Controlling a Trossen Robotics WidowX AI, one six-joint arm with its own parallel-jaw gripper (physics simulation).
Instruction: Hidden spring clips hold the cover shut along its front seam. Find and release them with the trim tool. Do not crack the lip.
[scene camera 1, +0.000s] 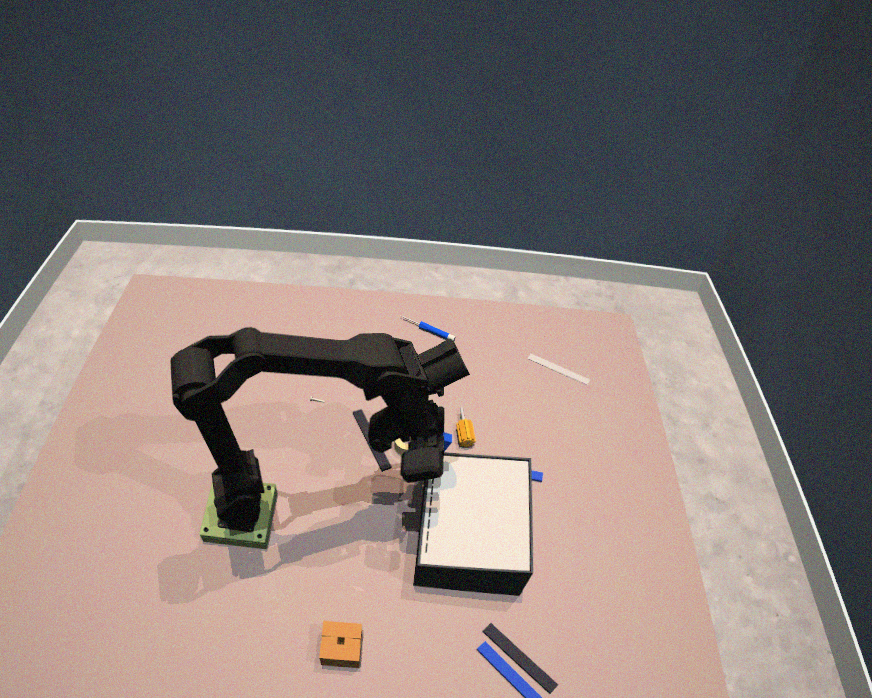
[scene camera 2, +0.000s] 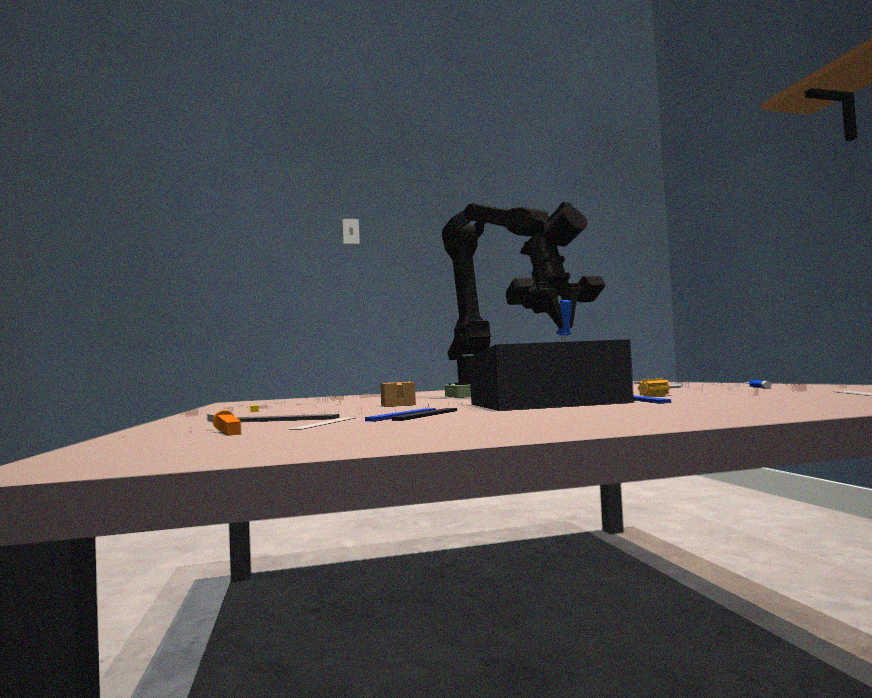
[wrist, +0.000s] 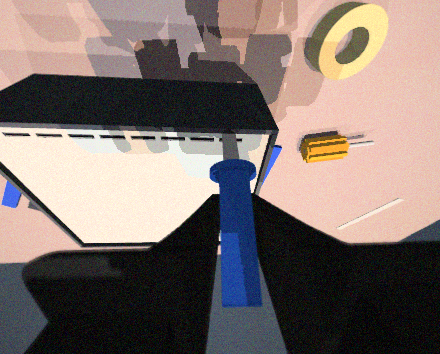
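Seen in the pictures: gripper, between the fingertips: (scene camera 1: 440, 453) (scene camera 2: 566, 327) (wrist: 232, 200); arm's base, origin of its link: (scene camera 1: 239, 513).
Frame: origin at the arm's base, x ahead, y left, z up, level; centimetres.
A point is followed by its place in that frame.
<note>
The box (scene camera 1: 472, 580) @[x 40.7, y -8.3, z 2.0 cm] (scene camera 2: 560, 374) @[x 49.8, y 1.6, z 2.1 cm] (wrist: 125, 102) @[x 31.6, y 2.2, z 2.3 cm] is black with a cream cover (scene camera 1: 483, 516) @[x 41.7, y 1.7, z 6.1 cm] (wrist: 125, 190) @[x 38.7, y 0.8, z 5.9 cm] lying flat on top. A row of dark slits (wrist: 161, 138) @[x 33.0, y 5.3, z 5.2 cm] runs along one edge of the cover. My gripper (scene camera 2: 565, 322) @[x 33.7, y 10.4, z 10.6 cm] (wrist: 232, 200) @[x 33.7, y 10.4, z 10.6 cm] is shut on the blue handle of the trim tool (scene camera 2: 565, 309) @[x 34.6, y 10.0, z 13.8 cm] (wrist: 241, 270) @[x 33.1, y 10.4, z 14.6 cm], above the cover. The tool's grey blade (wrist: 230, 145) @[x 32.2, y 10.4, z 7.1 cm] points down at the last slits by the right corner in the wrist view. Whether its tip is in a slit or touches the lip cannot be told. The arm hides the fingertips in scene camera 1.
A yellow-orange screwdriver (scene camera 1: 466, 432) @[x 39.2, y 23.2, z 0.2 cm] (scene camera 2: 653, 387) @[x 41.2, y 23.0, z -1.2 cm] (wrist: 326, 149) @[x 38.4, y 23.6, z -0.1 cm] and a cream ring (wrist: 375, 25) @[x 26.6, y 21.7, z -0.5 cm] lie beyond the box's corner. Blue strips (scene camera 1: 536, 476) @[x 53.5, y 16.0, z -2.4 cm] (wrist: 272, 162) @[x 42.7, y 18.4, z -2.4 cm] stick out past the box. An orange block (scene camera 1: 341, 644) @[x 20.8, y -20.1, z -1.5 cm] (scene camera 2: 397, 393) @[x 23.5, y -20.7, z -0.5 cm] and a dark strip (scene camera 1: 520, 657) @[x 49.5, y -19.6, z -2.4 cm] lie elsewhere on the table.
</note>
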